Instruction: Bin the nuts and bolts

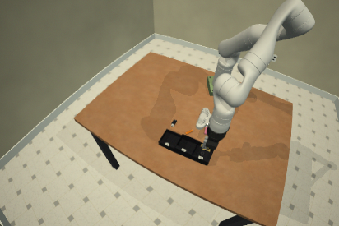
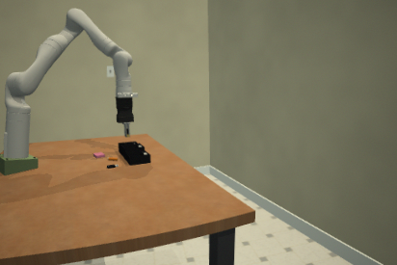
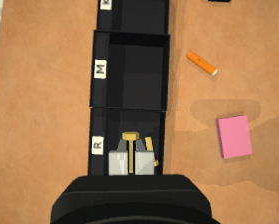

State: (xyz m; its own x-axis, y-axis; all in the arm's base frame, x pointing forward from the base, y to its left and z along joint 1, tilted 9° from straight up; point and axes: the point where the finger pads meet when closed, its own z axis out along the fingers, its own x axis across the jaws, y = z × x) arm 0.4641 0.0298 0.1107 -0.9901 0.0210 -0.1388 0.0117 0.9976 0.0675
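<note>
Now: hand 80 mm above the dark hex nut. The rest, counted from my hand: pink eraser: 140 mm behind, 90 mm below; then orange marker: 90 mm behind, 100 mm to the right, 90 mm below; then black bin tray: 80 mm to the right, 70 mm below.
</note>
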